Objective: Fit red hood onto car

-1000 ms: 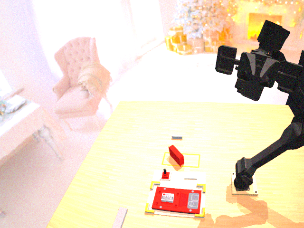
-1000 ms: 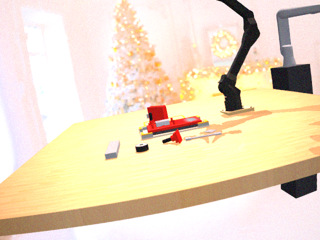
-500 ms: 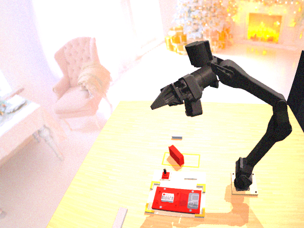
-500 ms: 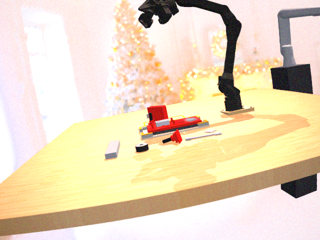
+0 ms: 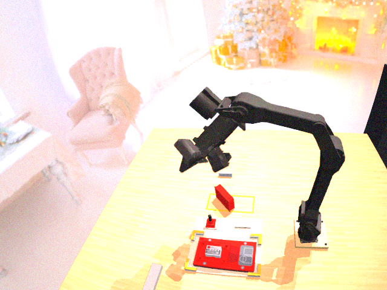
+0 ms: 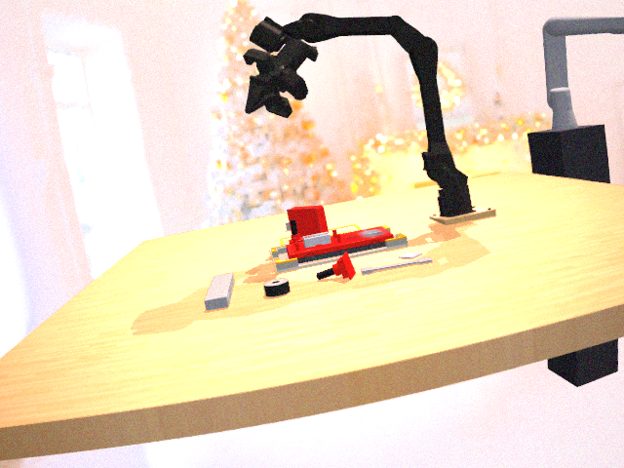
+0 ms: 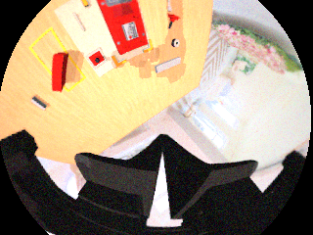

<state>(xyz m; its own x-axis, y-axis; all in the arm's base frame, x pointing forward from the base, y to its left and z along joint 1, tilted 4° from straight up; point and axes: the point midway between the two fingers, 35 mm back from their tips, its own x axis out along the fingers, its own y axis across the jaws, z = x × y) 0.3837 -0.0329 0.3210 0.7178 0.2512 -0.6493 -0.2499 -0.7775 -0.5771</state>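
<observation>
Now: gripper tip 10 cm past the red hood, 12 cm to the left of it and 27 cm above it. Also, from my gripper tip: thin grey strip 16 cm behind, 32 cm to the left, 30 cm below; then grey engine block 8 cm behind, 12 cm to the left, 28 cm below; then black wheel 3 cm ahead, 31 cm to the left, 29 cm below.
</observation>
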